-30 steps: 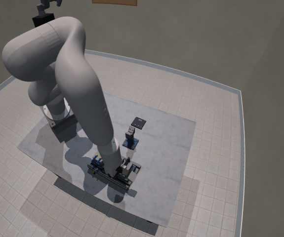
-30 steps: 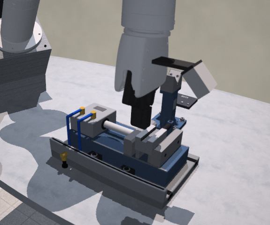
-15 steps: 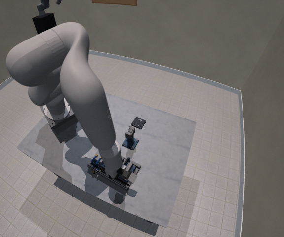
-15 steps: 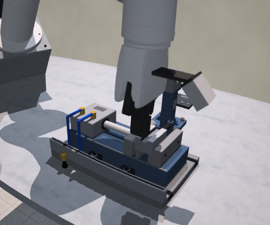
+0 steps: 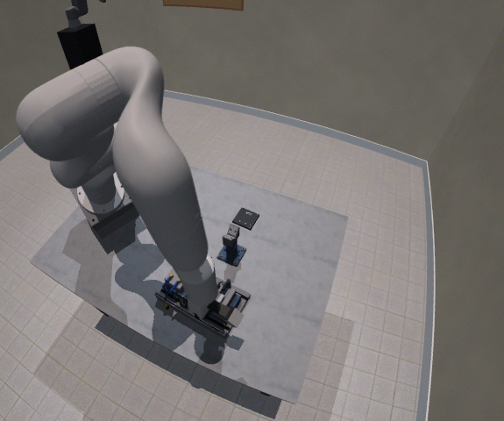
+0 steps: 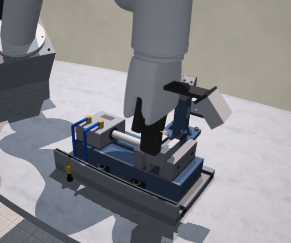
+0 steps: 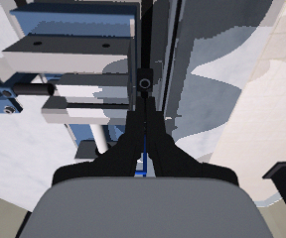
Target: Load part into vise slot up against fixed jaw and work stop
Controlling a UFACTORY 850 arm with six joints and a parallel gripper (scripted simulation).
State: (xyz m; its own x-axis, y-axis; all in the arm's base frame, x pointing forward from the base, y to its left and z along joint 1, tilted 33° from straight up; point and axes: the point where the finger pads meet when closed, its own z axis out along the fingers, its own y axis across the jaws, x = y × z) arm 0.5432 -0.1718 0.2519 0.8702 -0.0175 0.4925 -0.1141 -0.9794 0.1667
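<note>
Now: the part 10 mm ahead of my hand, 50 mm to the left of it and 30 mm below it. Round my hand: black work stop: 20 mm ahead, 110 mm to the left, 50 mm below; fixed jaw: 40 mm ahead, 60 mm to the left, 60 mm below; moving jaw: 30 mm behind, 70 mm to the left, 60 mm below.
</note>
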